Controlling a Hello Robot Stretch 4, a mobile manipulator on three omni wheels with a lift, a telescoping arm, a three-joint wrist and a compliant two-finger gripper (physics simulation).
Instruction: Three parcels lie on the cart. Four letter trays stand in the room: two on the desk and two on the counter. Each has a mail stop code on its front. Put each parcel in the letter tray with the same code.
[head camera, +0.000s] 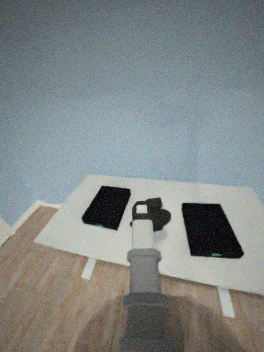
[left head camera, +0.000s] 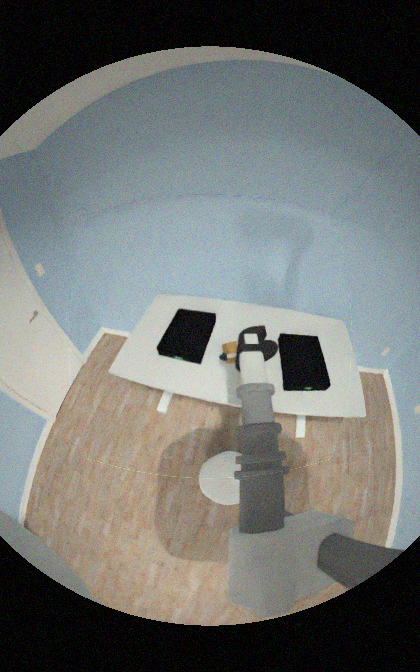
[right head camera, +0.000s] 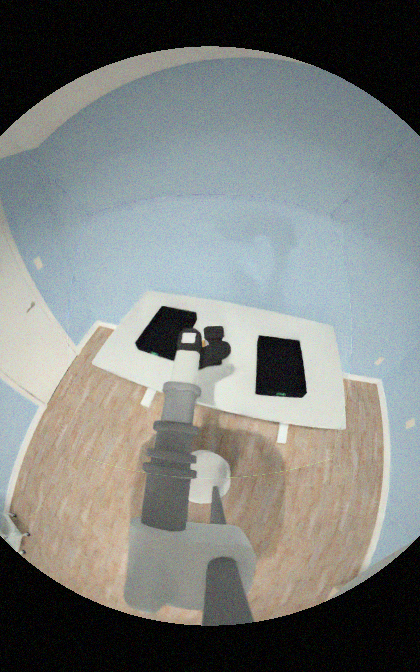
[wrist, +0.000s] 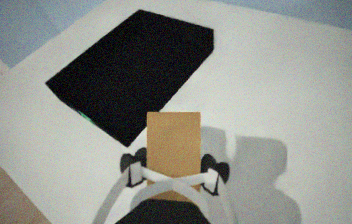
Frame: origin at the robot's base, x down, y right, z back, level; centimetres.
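Seen in the pictures: gripper, between the fingertips: (wrist: 174, 163).
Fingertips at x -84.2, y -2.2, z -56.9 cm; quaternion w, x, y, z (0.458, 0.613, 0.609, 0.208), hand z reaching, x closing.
Observation:
Offsets run from my fingertips to a thing's middle. Level surfaces: height alone.
My gripper (wrist: 174, 163) is shut on a plain tan parcel @[dz -0.1, dx -2.5, dy +0.3 cm] (wrist: 173, 137) (left head camera: 229, 348) (right head camera: 204, 343). It holds the parcel above the white desk @[dx +15.0 cm] (head camera: 70, 230) (left head camera: 135, 360) (right head camera: 325, 400) (wrist: 280, 80), between two black letter trays. The left tray @[dz -24.7, dx +11.8, dy -23.3 cm] (head camera: 106, 207) (left head camera: 187, 336) (right head camera: 165, 327) (wrist: 135, 70) lies beyond and to the left of the parcel in the wrist view. The right tray @[dz -3.4, dx +11.9, dy +42.1 cm] (head camera: 211, 230) (left head camera: 304, 361) (right head camera: 281, 366) is on the other side. Both trays have small green front labels, too small or too steep to read. No code shows on the parcel. The counter does not show.
A blue wall (head camera: 135, 120) (left head camera: 200, 250) stands close behind the desk. A pale door (left head camera: 30, 345) (right head camera: 30, 330) is at the left. A pale object with small casters (right head camera: 11, 532) shows partly at the lower left edge of the right head view.

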